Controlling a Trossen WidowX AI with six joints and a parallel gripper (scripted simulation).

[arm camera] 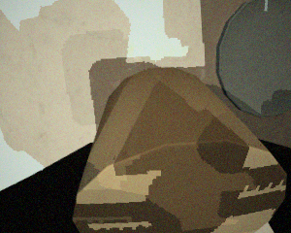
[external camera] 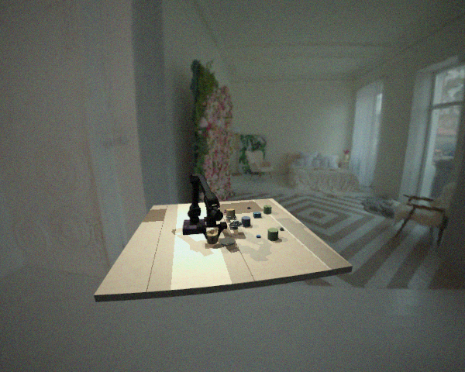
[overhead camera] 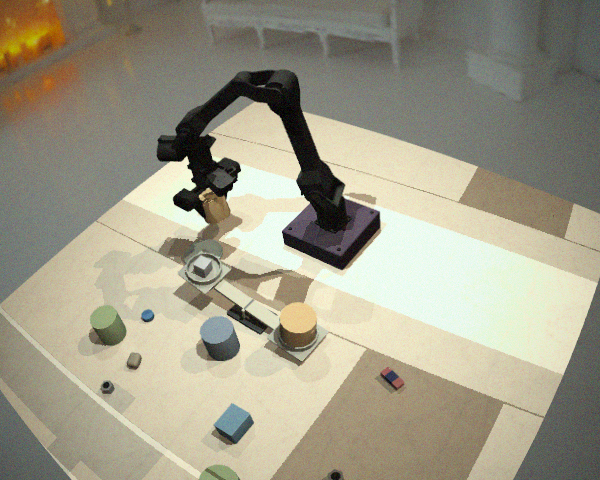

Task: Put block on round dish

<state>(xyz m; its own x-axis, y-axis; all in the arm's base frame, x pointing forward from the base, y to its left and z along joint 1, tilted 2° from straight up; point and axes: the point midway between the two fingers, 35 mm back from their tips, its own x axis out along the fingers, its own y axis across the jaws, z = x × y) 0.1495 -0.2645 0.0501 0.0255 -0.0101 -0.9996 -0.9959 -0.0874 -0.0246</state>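
Right now the grey block is 16 cm ahead of my gripper tip, 17 cm to the left of it and 3 cm above it. From my gripper tip the other things lie so: blue disc 31 cm ahead, 10 cm to the left, 5 cm below; blue cylinder 24 cm ahead, 29 cm to the left, 2 cm below; round dish 10 cm ahead, 5 cm to the left, 5 cm below.
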